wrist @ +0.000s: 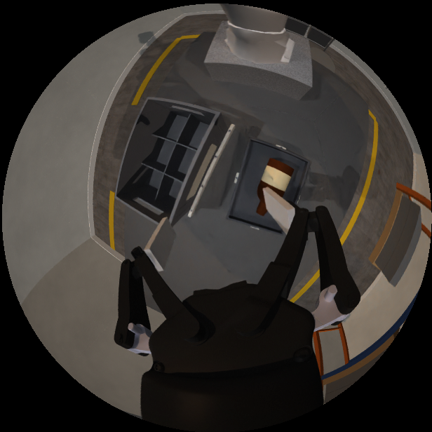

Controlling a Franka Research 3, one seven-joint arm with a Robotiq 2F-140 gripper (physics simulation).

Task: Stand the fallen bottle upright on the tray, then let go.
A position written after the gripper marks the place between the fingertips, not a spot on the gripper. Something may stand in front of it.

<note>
In view: the gripper (pixel 216 212) and a brown bottle (pixel 276 176).
</note>
